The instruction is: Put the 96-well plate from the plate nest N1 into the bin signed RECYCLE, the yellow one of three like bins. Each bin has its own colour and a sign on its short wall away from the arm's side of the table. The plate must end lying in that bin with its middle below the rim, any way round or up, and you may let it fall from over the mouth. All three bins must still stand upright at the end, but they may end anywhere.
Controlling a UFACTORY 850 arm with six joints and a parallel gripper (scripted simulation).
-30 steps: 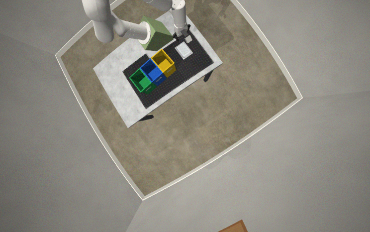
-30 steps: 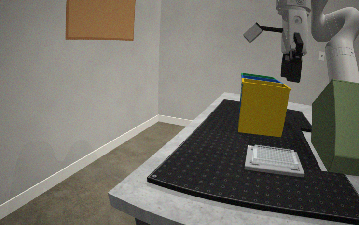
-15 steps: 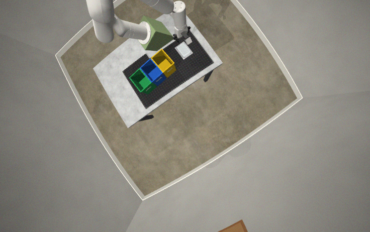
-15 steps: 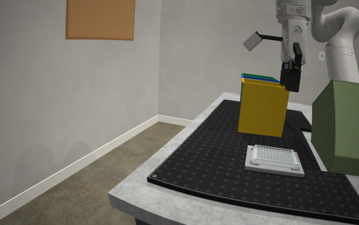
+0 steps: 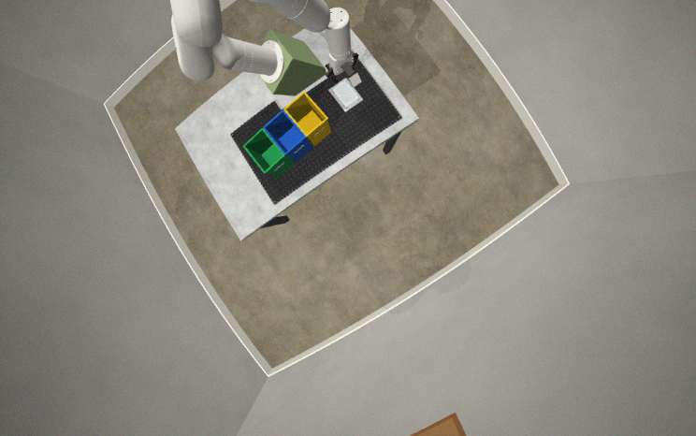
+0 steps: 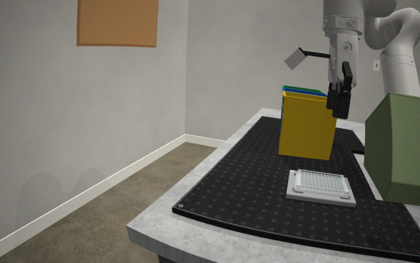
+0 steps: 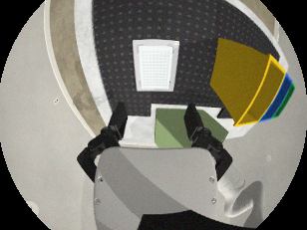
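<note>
Right now my hand is 17 cm above the 96-well plate. The rest, counted from my hand: blue bin (5 cm ahead, 38 cm to the right, 10 cm below); grey plate nest (18 cm below); yellow bin (4 cm ahead, 25 cm to the right, 10 cm below).
</note>
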